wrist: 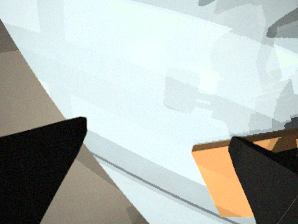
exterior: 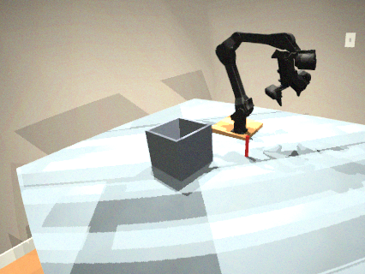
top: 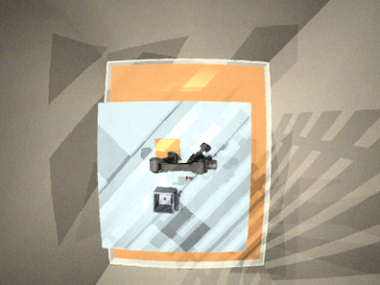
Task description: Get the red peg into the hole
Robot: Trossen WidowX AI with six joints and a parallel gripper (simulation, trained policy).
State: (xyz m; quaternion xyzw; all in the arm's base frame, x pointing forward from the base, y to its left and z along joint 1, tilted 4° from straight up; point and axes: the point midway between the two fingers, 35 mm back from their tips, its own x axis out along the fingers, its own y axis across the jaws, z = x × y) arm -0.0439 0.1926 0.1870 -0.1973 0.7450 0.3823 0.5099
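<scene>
Right now my gripper tip is 23 cm short of the red peg, 10 cm to the left of it and 13 cm above it. From my gripper tip the other things lie so: grey plate: 38 cm ahead, 28 cm to the right, 12 cm below.
</scene>
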